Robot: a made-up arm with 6 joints. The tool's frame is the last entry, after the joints.
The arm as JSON. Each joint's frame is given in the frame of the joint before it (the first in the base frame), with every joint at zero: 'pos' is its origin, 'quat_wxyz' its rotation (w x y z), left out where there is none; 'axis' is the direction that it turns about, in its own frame. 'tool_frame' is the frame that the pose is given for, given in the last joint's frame.
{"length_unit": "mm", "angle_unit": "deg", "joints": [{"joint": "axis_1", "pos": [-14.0, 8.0, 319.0], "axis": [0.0, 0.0, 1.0]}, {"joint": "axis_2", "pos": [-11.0, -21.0, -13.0], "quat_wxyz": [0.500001, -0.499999, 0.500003, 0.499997], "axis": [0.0, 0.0, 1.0]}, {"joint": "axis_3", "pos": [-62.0, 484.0, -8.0], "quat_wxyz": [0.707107, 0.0, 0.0, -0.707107], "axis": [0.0, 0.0, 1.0]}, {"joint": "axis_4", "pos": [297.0, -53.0, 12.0], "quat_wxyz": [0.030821, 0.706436, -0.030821, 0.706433], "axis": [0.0, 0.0, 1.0]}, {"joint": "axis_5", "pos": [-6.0, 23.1, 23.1], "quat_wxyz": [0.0, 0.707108, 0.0, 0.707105], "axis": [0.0, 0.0, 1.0]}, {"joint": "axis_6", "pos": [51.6, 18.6, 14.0], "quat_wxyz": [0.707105, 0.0, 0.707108, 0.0], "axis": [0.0, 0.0, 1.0]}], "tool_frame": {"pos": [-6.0, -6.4, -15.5], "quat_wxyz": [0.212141, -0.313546, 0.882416, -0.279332]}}
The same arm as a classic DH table. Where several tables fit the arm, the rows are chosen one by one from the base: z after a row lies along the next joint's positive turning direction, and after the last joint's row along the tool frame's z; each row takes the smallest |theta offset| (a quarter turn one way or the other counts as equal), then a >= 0, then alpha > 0; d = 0 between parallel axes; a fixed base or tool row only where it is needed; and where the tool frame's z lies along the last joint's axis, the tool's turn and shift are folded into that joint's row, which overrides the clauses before.
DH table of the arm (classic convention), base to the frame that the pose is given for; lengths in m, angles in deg. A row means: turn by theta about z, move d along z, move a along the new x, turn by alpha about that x. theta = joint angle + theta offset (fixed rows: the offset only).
base (fixed): d 0.0000, theta_offset -29.74, a -0.0161, alpha 0.00
axis_1: d 0.3060, theta_offset 29.74, a -0.0110, alpha -90.00
axis_2: d 0.0000, theta_offset 7.30, a -0.4880, alpha 0.00
axis_3: d -0.0170, theta_offset 77.70, a -0.0269, alpha 90.00
axis_4: d 0.3236, theta_offset 0.00, a -0.0231, alpha -90.00
axis_5: d 0.0080, theta_offset 0.00, a 0.0186, alpha 90.00
axis_6: d 0.0344, theta_offset -33.22, a -0.0086, alpha 138.93
tool (fixed): d -0.0023, theta_offset -162.35, a 0.0000, alpha 0.00

